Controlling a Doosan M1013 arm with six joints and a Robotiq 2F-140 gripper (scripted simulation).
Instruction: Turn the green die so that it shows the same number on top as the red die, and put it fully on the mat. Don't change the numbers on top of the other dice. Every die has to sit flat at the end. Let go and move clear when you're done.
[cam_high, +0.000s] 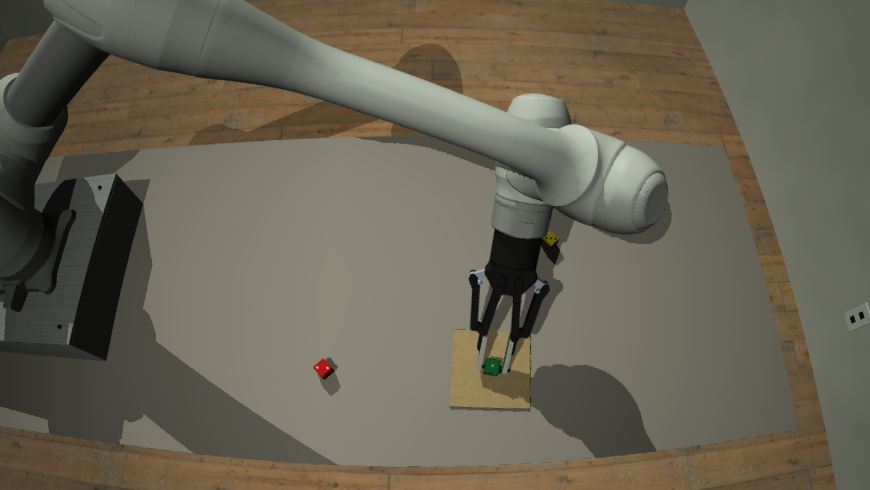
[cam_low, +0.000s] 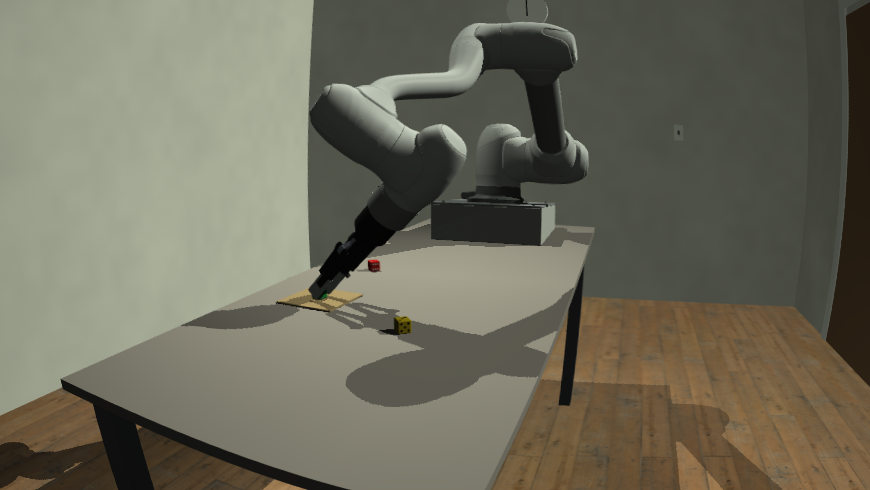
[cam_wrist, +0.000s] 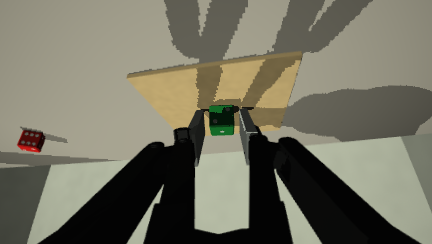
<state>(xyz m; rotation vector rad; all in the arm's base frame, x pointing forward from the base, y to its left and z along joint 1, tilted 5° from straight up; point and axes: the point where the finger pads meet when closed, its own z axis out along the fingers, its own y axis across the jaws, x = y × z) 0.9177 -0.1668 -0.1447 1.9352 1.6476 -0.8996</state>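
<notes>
My hand is 20 mm to the left of the green die and 20 mm above it. The rest, counted from my hand: tan mat 40 mm below, 20 mm to the right; red die 300 mm behind, 30 mm below, 20 mm to the right; yellow die 220 mm to the left, 130 mm ahead, 30 mm below.
</notes>
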